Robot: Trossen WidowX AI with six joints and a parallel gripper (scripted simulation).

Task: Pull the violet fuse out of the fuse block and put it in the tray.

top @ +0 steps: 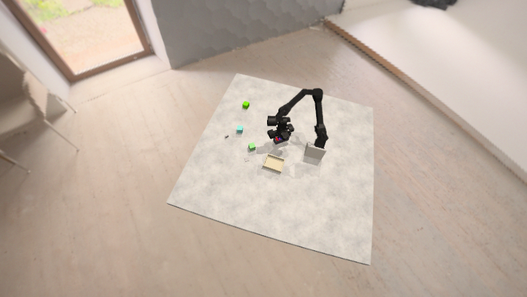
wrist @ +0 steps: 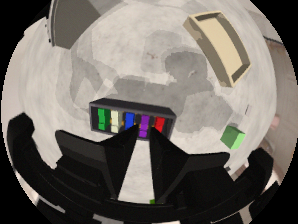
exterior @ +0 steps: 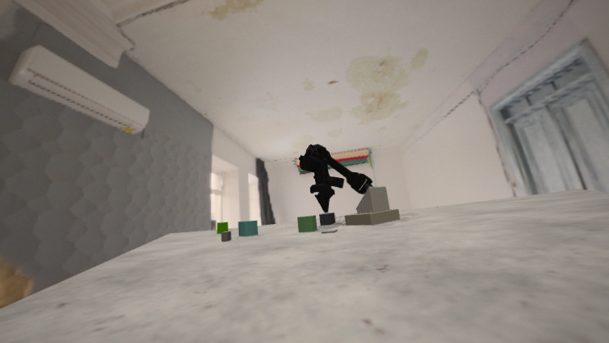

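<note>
Now: the violet fuse 2 cm below my gripper tip. From my gripper tip the other things lie so: beige tray: 20 cm to the left, 4 cm below, 1 cm behind; small grey piece: 38 cm ahead, 7 cm to the left, 3 cm below; teal cube: 30 cm ahead, 2 cm below, 1 cm to the right.
</note>
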